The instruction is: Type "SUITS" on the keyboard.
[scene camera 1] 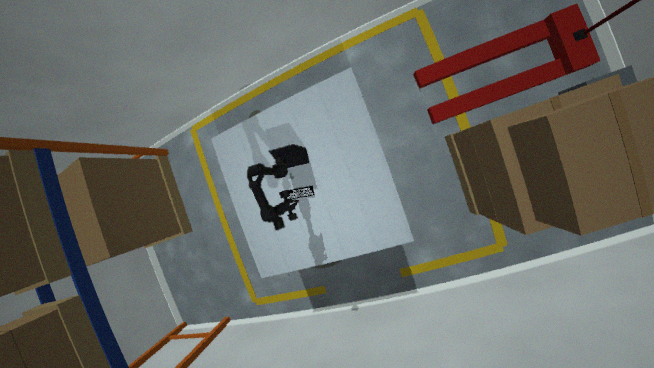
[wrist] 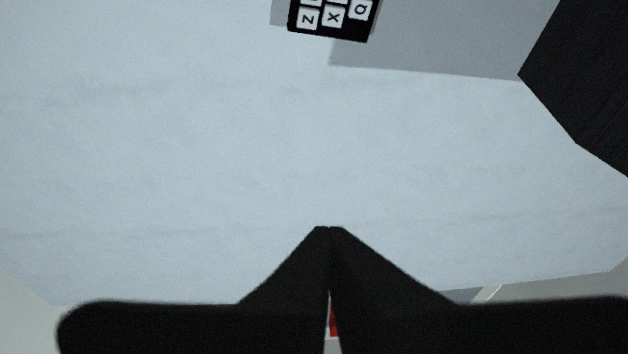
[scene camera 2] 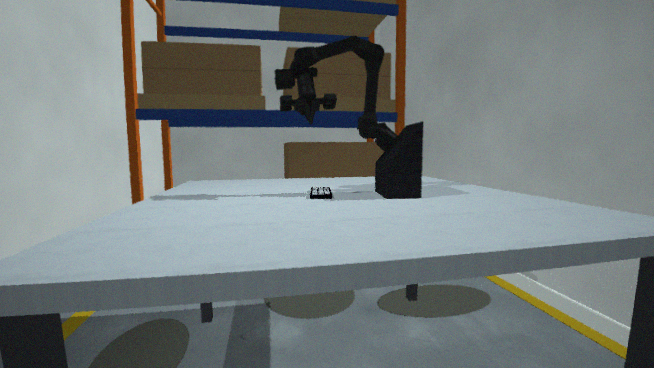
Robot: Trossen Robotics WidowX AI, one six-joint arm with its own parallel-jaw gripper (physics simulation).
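Seen in the pictures: gripper, fingertip midpoint: (scene camera 1: 298,200) (wrist: 327,239) (scene camera 2: 311,123); arm's base, origin of the base link: (scene camera 1: 281,158) (scene camera 2: 393,144).
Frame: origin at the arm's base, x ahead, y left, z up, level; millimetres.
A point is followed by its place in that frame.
A small black keyboard (scene camera 1: 302,192) @[x 264, y -6, z -157 mm] (scene camera 2: 320,193) @[x 280, y 64, z -159 mm] (wrist: 345,29) @[x 265, y 70, z -163 mm] with white keys lies on the pale table (scene camera 1: 360,165) @[x 232, y 468, z -175 mm] (scene camera 2: 300,235) @[x 399, y 485, z -175 mm] (wrist: 175,150) @[x 451, y 210, z -175 mm]. In the wrist view one end of it shows at the top edge, with the Z, X and Q keys; the rest of it is out of that view. My gripper (scene camera 2: 312,122) @[x 304, y 37, z 66 mm] (wrist: 327,239) @[x 304, y 37, z 66 mm] is shut, its fingertips together with nothing between them. In scene camera 2 it hangs high above the table, over the keyboard's area and tilted. In scene camera 1 the gripper is dark and small, and its fingertips are hard to make out.
The arm's black base (scene camera 1: 292,156) @[x 15, y 80, z -3 mm] (scene camera 2: 400,170) @[x 32, y 130, z -84 mm] (wrist: 590,75) @[x 68, y 75, z -96 mm] stands on the table beside the keyboard. Shelves with cardboard boxes (scene camera 1: 130,200) (scene camera 2: 202,70) stand beyond the table. A red pallet jack (scene camera 1: 575,42) and more boxes (scene camera 1: 590,165) stand on the floor.
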